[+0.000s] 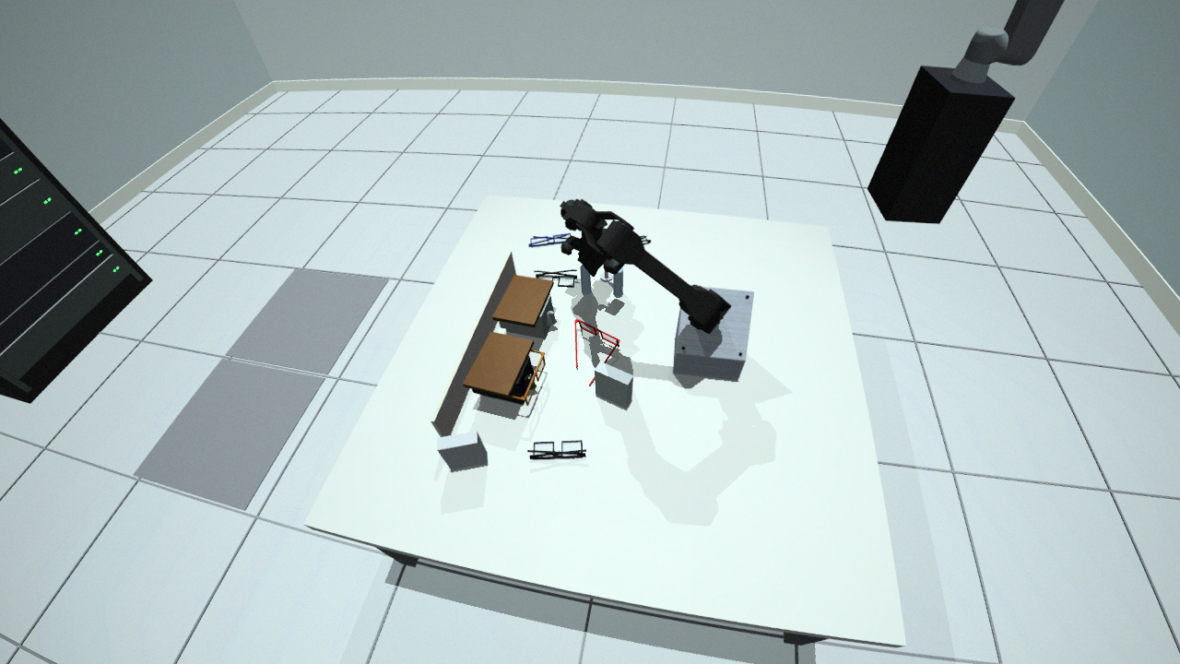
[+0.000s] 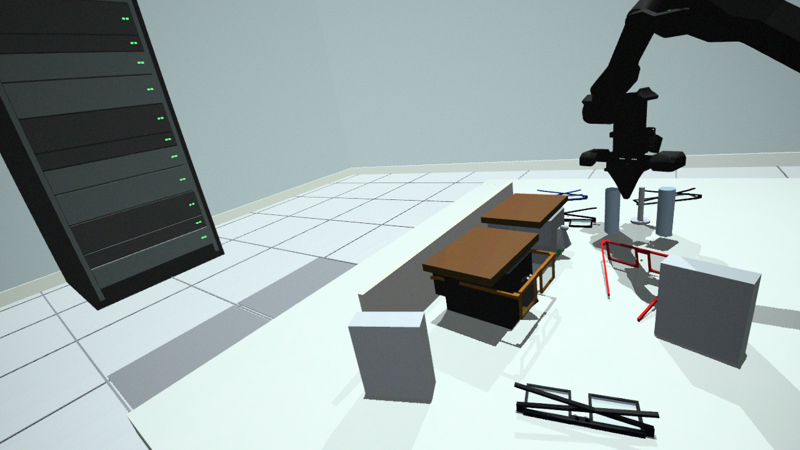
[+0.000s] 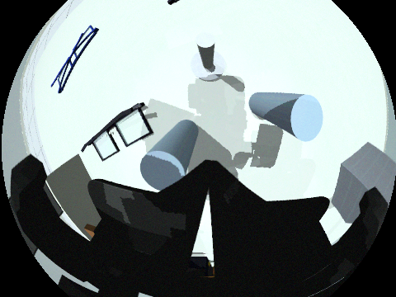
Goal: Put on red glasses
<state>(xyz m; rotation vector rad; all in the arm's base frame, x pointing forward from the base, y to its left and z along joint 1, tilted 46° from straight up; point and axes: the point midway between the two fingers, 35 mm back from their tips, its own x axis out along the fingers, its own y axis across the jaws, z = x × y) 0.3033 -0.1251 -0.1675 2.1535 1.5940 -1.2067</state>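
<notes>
The grey post lies 3 cm behind my gripper tip, 8 cm to the right of it and 6 cm below it. The rest, counted from my gripper tip: black head 18 cm ahead, 35 cm to the left, 3 cm below; then light grey head 16 cm ahead, 13 cm to the left, 3 cm below; then low wall 30 cm ahead, 22 cm to the left, 3 cm below.
</notes>
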